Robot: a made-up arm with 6 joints. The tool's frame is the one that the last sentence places.
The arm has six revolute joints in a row. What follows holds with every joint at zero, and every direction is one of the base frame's. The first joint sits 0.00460 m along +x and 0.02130 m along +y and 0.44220 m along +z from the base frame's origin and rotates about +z. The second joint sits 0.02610 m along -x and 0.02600 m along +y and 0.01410 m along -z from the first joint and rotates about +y. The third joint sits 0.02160 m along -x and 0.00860 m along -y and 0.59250 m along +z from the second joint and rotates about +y. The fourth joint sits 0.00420 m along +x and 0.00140 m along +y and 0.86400 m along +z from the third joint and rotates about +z. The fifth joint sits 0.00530 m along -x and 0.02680 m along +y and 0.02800 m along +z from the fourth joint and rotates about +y. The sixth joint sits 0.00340 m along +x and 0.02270 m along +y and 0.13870 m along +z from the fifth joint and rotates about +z. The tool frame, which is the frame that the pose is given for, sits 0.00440 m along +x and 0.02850 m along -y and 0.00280 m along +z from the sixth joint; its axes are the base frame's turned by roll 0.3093, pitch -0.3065 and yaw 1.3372 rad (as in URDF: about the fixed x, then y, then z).
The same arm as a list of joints. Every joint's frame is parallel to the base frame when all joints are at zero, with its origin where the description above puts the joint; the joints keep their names.
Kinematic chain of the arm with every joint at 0, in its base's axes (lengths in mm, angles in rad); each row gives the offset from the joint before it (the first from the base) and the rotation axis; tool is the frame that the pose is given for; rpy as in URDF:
joint 1: xyz 4.6 21.3 442.2 axis +z
joint 2: xyz -26.1 26 -14.1 axis +y
joint 3: xyz -21.6 -8.6 592.5 axis +y
joint 4: xyz 4.2 1.4 864 axis +z
joint 5: xyz -5.3 26.8 28 axis +y
joint 6: xyz 3.4 22.7 138.7 axis +z
tool: xyz 4.4 -28.5 2.8 rpy 0.3093 -0.3065 1.3372

